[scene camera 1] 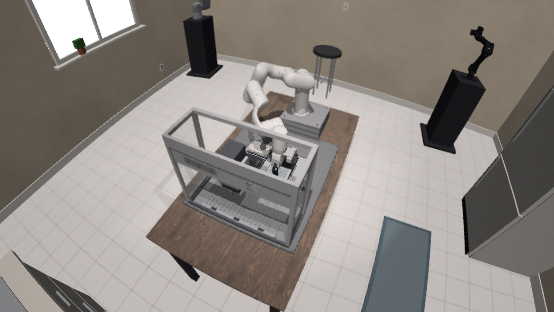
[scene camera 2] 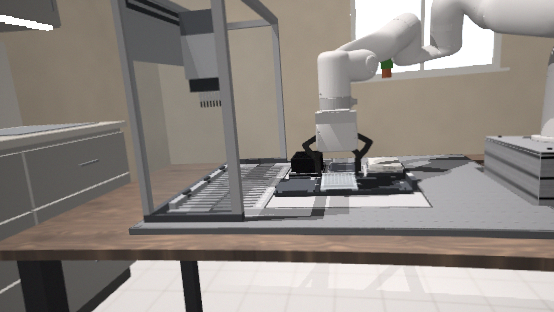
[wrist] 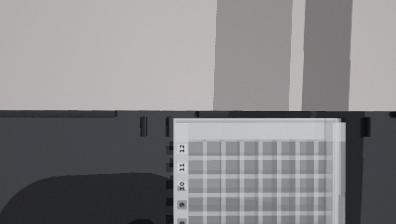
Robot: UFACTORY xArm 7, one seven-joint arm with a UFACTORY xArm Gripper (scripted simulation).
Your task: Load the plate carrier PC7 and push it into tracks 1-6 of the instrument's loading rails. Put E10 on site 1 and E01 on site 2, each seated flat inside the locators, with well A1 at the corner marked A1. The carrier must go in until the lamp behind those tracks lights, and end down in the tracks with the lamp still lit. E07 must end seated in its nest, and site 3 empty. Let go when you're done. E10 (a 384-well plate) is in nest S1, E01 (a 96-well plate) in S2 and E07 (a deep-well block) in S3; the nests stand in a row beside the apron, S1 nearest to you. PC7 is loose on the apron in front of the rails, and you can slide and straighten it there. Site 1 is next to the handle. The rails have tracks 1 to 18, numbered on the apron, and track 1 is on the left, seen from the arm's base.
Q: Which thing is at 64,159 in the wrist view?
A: A dark plate carrier PC7.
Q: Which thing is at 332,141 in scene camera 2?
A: My gripper.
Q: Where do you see a pale apron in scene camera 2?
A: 414,200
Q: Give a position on a pale apron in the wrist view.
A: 62,62
